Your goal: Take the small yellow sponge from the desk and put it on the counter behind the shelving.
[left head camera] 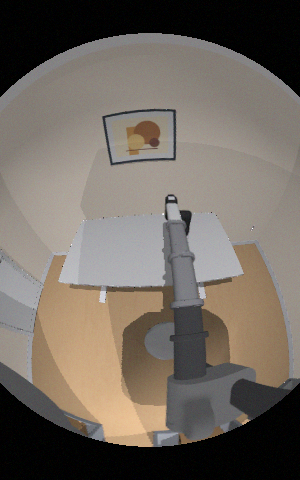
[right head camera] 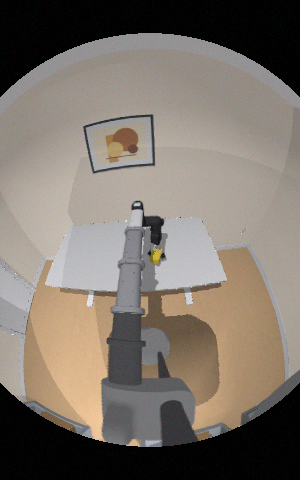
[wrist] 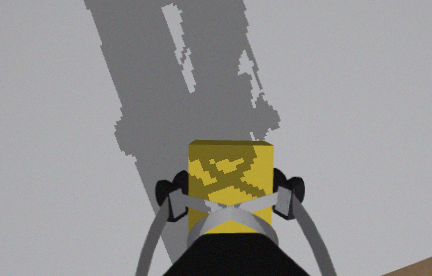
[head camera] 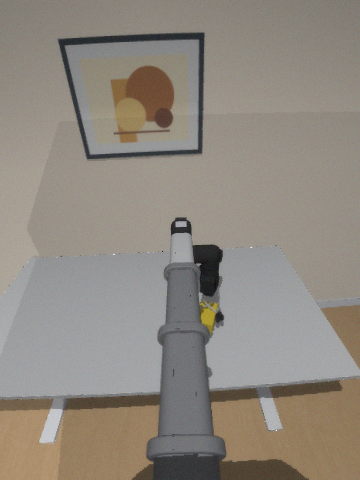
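Seen in the pictures: gripper, fingertip midpoint: (wrist: 228,185) (head camera: 206,318); robot's base, link origin: (left head camera: 164,339) (right head camera: 149,344).
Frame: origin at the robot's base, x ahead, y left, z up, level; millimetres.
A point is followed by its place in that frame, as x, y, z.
Observation:
The small yellow sponge (head camera: 208,321) @[579, -86, 834] (right head camera: 156,257) @[581, -88, 834] (wrist: 230,167) @[650, -95, 834] sits between the two black fingertips of my gripper (right head camera: 157,254) @[626, -87, 786] (wrist: 228,185) @[626, -87, 786], which touch its two long sides. The gripper is shut on it. In the wrist view the shadow on the desk (head camera: 100,325) @[669, 358, 692] (left head camera: 125,250) @[705, 327, 693] (right head camera: 95,255) @[710, 428, 692] (wrist: 365,125) @[624, -268, 692] lies apart from the sponge, so the sponge is held a little above the white top. In the head view the arm hides part of the sponge and one fingertip. In the left head view the arm hides the sponge. The counter behind the shelving cannot be made out.
My telescoping arm (head camera: 185,375) @[238, -2, 1208] (left head camera: 185,280) @[225, 0, 1208] (right head camera: 129,285) @[230, -6, 1208] reaches over the desk. A wall with a framed picture (head camera: 150,95) @[1196, 113, 1495] (left head camera: 145,137) @[1196, 126, 1451] (right head camera: 120,142) @[1194, 151, 1473] stands behind the desk. A pale unit (left head camera: 17,295) @[127, 1916, 412] is at the left edge. Grey-edged furniture shows at the bottom of both side head views.

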